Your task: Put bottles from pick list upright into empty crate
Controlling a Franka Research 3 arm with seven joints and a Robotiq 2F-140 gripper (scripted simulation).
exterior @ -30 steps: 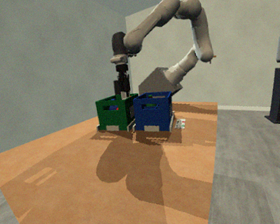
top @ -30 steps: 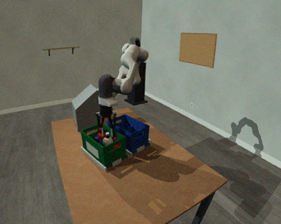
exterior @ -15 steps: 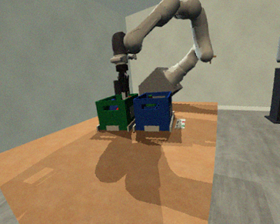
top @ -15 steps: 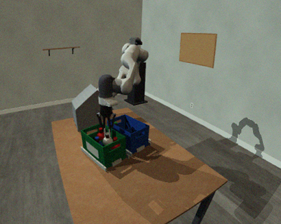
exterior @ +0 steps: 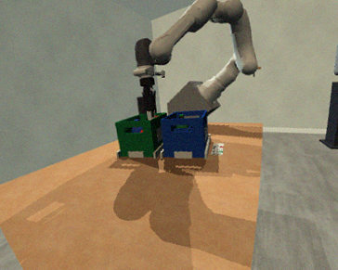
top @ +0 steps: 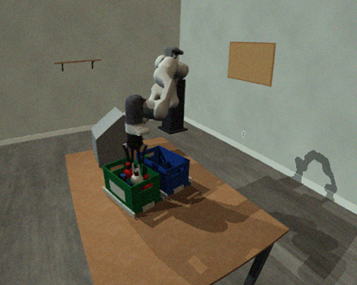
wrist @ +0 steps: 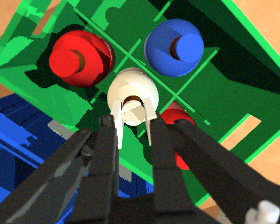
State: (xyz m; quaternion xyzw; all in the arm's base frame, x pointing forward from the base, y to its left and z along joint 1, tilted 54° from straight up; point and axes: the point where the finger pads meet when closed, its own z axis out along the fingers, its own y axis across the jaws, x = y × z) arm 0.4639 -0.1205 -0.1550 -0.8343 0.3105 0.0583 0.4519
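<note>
My gripper is now 80 mm above the white bottle. The rest, counted from my hand: green crate (10 mm ahead, 40 mm to the right, 90 mm below); green bottle (110 mm behind, 130 mm to the left, 80 mm below); blue-capped bottle (20 mm ahead, 90 mm to the right, 80 mm below).
</note>
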